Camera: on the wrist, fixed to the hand. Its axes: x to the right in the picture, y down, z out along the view.
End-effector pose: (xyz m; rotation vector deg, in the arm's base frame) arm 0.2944 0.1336 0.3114 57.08 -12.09 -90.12
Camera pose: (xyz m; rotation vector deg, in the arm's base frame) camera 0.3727 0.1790 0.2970 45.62 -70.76 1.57
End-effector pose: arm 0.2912 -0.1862 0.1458 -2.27 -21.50 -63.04
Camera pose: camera 0.3328 -0.1636 0.0674 10.22 -30.46 37.61
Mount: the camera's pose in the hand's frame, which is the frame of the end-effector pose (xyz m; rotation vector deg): -0.0277 0.0348 -0.0801 36.56 -2.01 93.87
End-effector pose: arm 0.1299 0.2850 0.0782 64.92 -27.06 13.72
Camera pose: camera 0.1103 0.3737 0.0660 62.50 -77.03 108.33
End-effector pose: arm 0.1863 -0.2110 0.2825 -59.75 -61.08 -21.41
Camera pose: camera 0.2401 -0.2669 0.2337 -57.13 -3.48 70.09
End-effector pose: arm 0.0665 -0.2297 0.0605 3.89 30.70 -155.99
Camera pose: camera 0.1030 -0.2202 -0.0230 23.02 -20.69 -66.00
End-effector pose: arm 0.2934 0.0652 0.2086 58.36 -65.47 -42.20
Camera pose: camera 0.3618 0.1243 0.2236 14.31 -102.47 55.00
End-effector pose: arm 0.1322 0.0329 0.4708 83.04 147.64 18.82
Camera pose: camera 0.1549 0.0180 0.5583 -157.21 -38.15 19.56
